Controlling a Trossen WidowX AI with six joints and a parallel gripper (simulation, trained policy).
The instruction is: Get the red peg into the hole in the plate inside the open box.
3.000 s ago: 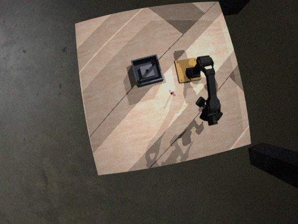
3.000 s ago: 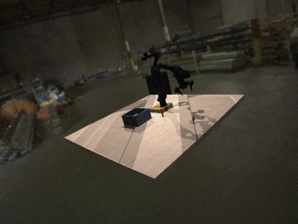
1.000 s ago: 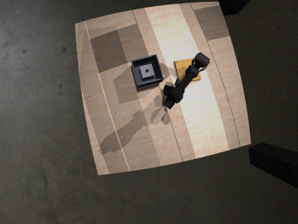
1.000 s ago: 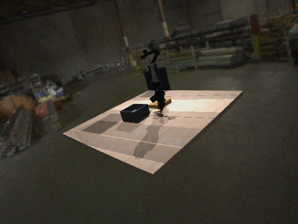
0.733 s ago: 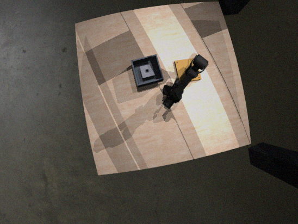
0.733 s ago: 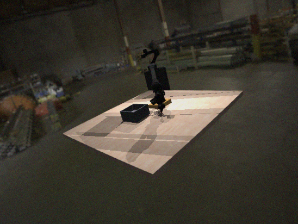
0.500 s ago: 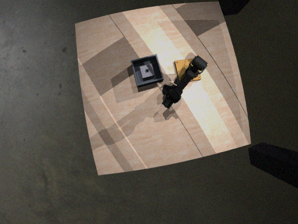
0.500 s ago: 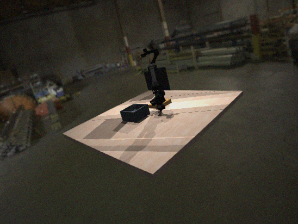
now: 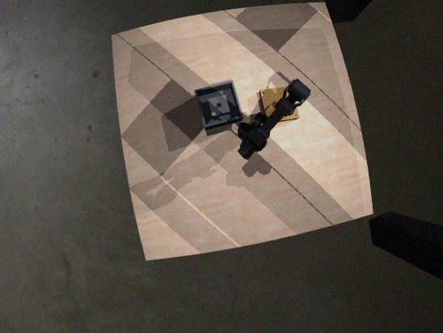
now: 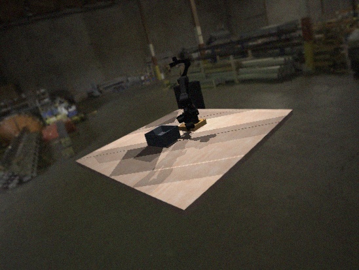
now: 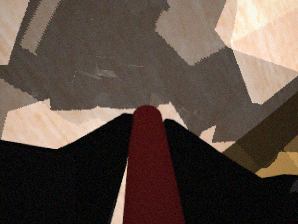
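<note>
My gripper tip is 160 mm to the left of the grey plate and 130 mm short of it. Also, from my gripper tip: dark box: 160 mm to the right, 130 mm ahead, 20 mm below; then red peg: 30 mm above, 10 mm to the left.
</note>
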